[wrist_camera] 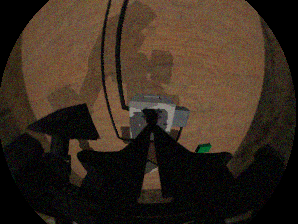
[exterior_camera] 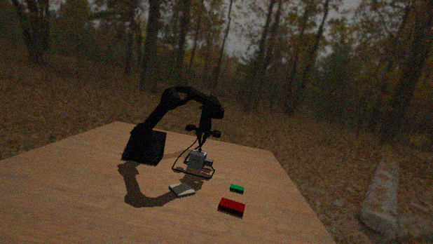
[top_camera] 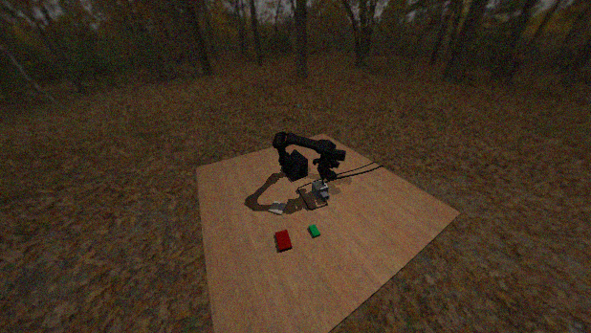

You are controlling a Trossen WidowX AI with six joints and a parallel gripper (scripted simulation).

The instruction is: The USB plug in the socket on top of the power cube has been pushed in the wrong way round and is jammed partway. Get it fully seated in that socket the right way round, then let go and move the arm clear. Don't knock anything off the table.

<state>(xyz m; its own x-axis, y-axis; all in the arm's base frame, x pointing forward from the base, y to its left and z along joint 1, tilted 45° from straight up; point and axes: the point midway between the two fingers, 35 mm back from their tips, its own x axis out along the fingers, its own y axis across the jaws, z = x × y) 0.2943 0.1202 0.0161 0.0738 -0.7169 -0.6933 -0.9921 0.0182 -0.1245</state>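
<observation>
My gripper tip is 20 mm above the dark USB plug. Also, from my gripper tip: white flat block (300 mm to the right, 110 mm below, 10 mm behind); green block (220 mm ahead, 190 mm to the right, 100 mm below); red block (350 mm to the right, 200 mm ahead, 100 mm below).
</observation>
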